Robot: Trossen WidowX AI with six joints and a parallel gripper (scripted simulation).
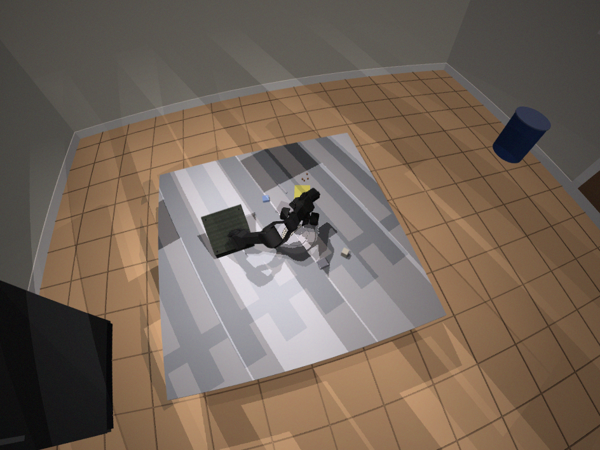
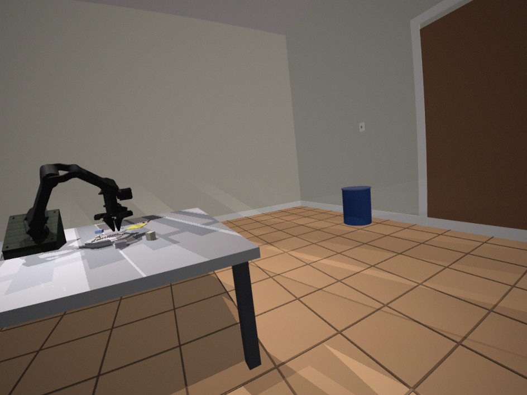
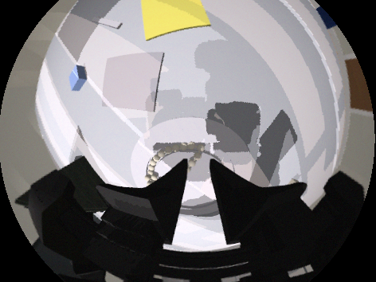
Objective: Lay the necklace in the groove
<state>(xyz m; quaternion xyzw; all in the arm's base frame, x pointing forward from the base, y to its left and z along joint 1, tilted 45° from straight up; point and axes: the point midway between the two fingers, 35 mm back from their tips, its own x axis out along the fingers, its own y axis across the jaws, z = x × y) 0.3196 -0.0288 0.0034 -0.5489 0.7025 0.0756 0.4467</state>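
The round bead board lies 4 cm behind my gripper tip, 4 cm to the right of it and 2 cm below it. The rest, counted from my gripper tip: yellow pad (9 cm ahead, 21 cm to the left, 3 cm below); then grey card (3 cm behind, 14 cm to the left, 3 cm below); then white block (3 cm ahead, 23 cm to the right, 2 cm below).
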